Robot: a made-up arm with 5 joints.
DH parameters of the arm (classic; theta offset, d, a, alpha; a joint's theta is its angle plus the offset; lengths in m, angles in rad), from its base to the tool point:
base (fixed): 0 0 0 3.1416
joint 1: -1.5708 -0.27 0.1 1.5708
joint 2: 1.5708 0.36 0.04 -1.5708
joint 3: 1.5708 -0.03 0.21 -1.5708
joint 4: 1.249 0 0.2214 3.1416
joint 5: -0.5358 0 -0.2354 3.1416
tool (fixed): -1.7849 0.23 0 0
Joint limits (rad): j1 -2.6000..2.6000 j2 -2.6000..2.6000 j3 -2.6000..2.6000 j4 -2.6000..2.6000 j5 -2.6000..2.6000
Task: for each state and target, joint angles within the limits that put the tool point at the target. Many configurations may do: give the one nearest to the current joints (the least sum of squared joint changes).
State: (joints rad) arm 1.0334 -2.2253 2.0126 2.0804 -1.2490
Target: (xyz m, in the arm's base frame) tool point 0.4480 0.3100 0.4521
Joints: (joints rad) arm 1.7556 -1.9743 2.3794 2.3791 -1.5356
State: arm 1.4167 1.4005 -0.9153 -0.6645 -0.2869
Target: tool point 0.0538 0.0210 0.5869
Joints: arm 1.4094 2.4062 -1.1616 -1.2113 -0.6181
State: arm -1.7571 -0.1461 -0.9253 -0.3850 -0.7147
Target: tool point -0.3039 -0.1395 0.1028
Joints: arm -2.3439 -0.5206 -0.8820 0.0299 -0.6966
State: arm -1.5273 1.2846 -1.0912 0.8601 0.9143
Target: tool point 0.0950 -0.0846 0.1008
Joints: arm -1.6588 1.0056 -1.4079 0.8926 0.3655
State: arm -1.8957 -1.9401 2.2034 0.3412 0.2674
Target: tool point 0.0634 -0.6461 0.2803
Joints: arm -1.7819 -1.9192 2.0203 0.2962 0.6656
